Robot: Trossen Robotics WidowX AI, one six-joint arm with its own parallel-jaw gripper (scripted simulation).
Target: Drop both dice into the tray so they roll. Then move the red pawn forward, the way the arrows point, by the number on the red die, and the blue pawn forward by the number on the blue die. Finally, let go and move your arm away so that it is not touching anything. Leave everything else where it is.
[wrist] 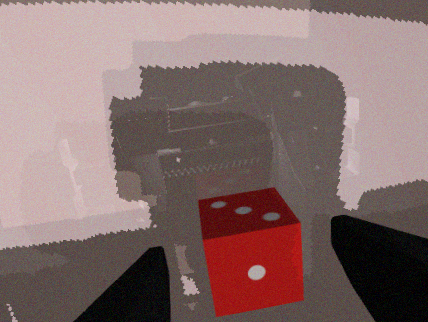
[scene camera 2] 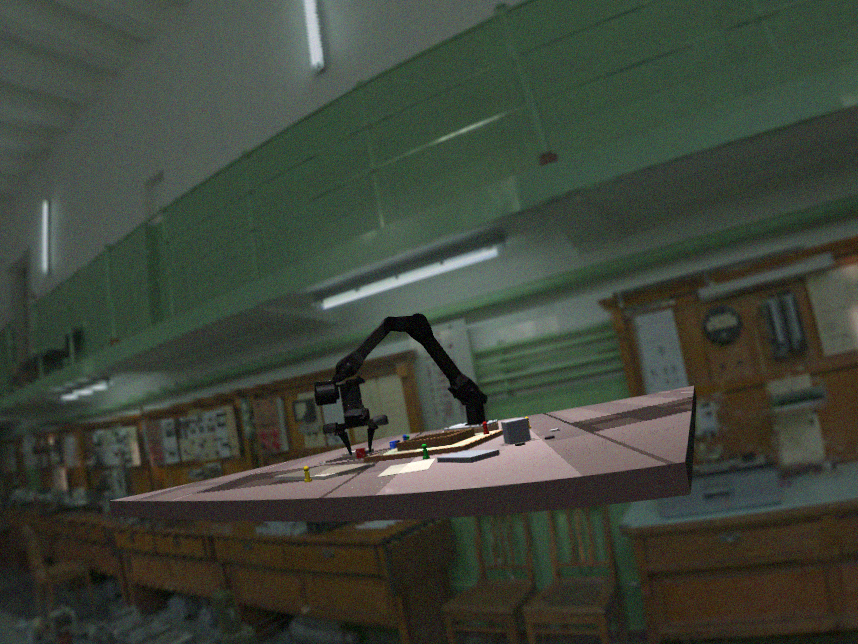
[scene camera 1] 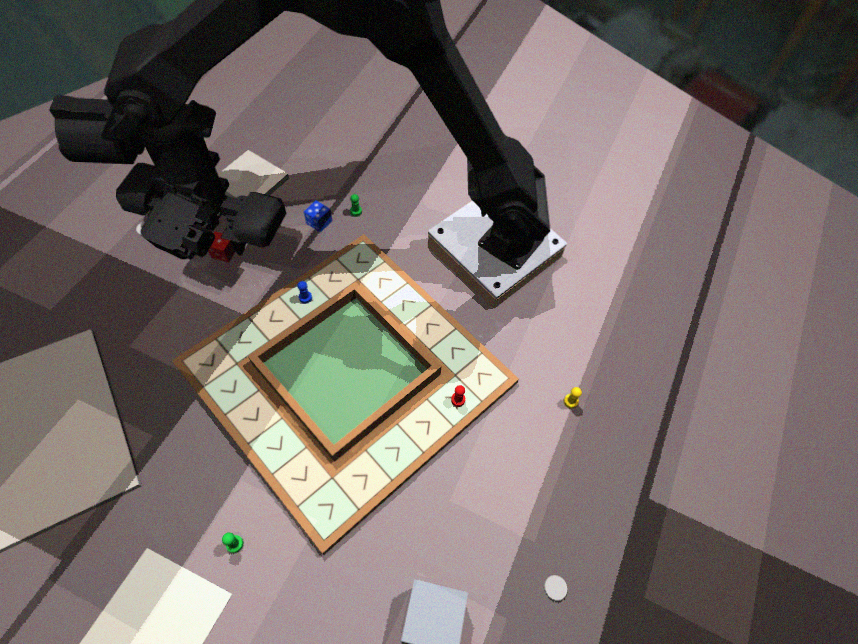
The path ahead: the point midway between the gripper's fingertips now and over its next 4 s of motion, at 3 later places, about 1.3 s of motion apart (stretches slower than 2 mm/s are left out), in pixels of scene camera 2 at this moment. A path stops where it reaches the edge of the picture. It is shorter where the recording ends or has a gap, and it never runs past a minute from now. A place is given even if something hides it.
My gripper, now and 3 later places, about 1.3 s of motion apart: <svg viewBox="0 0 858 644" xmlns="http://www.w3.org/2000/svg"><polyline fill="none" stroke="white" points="360,453 356,413 427,414 428,405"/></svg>
